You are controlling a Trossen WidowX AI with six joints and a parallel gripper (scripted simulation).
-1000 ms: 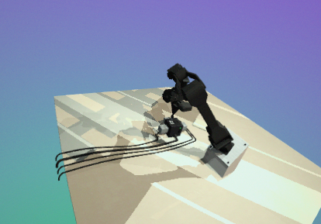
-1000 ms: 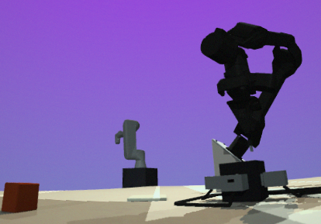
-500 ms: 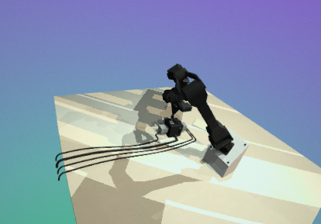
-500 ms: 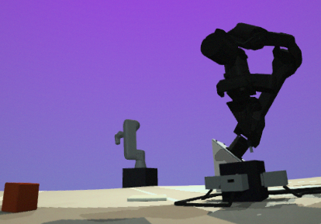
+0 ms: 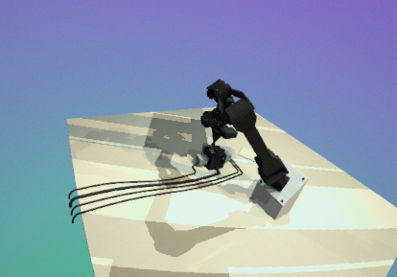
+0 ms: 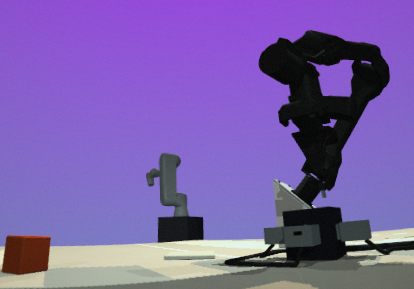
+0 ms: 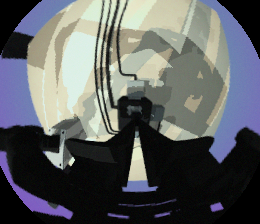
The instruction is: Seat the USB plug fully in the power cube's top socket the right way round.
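Now: the USB plug 20 mm below my gripper tip. The rest, counted from my gripper tip: red block (270 mm ahead, 330 mm to the right, 110 mm below).
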